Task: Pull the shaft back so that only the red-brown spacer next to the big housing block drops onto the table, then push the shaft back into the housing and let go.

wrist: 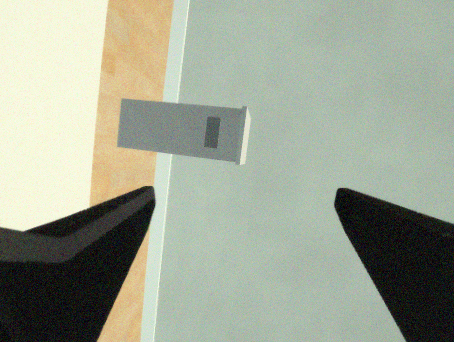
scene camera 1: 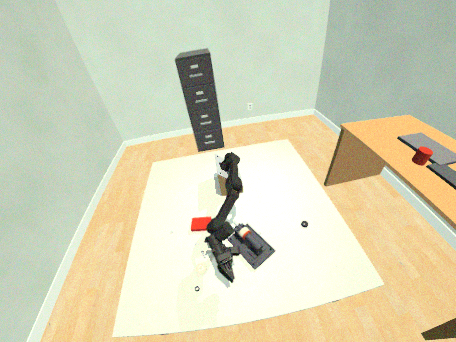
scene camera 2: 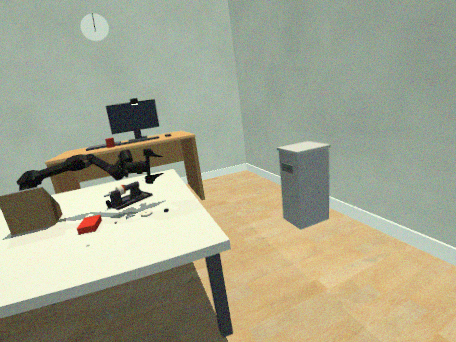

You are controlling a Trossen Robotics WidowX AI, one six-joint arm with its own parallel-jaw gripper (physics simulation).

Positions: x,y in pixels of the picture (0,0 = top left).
Labels:
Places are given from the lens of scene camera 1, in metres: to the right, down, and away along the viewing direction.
dark fixture (scene camera 1: pixel 255 250): 0.14, 0.41, 0.89

